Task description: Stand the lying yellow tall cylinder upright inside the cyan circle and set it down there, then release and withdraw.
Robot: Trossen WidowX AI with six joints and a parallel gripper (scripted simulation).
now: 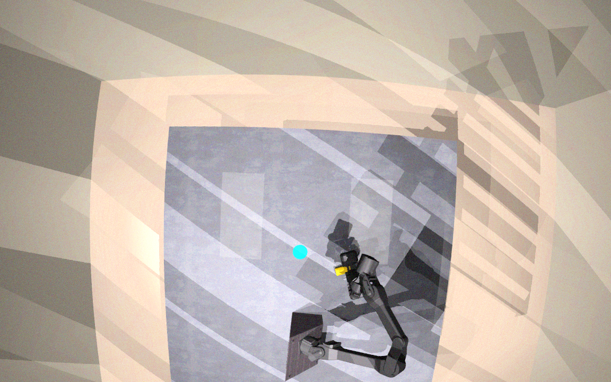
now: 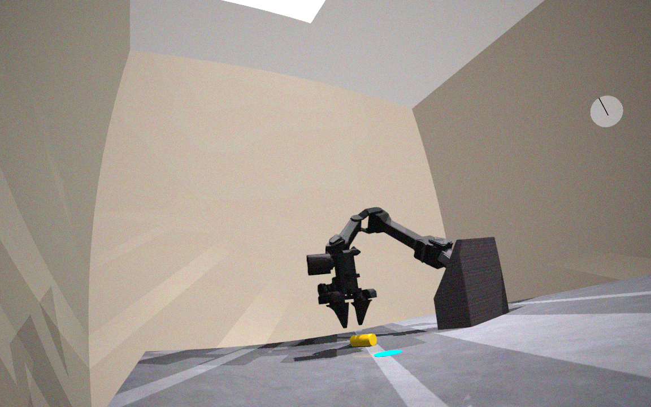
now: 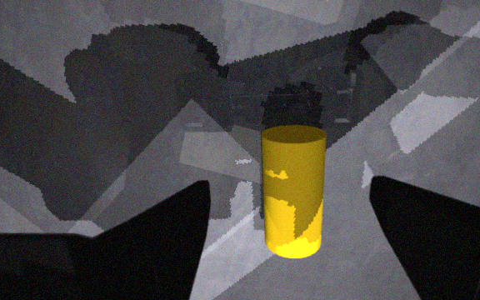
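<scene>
Now: gripper tip 40 mm above the yellow tall cylinder, 20 mm to the right of it and 10 mm past it. From my gripper tip the other things lie so: cyan circle (200 mm to the left, 70 mm ahead, 60 mm below).
</scene>
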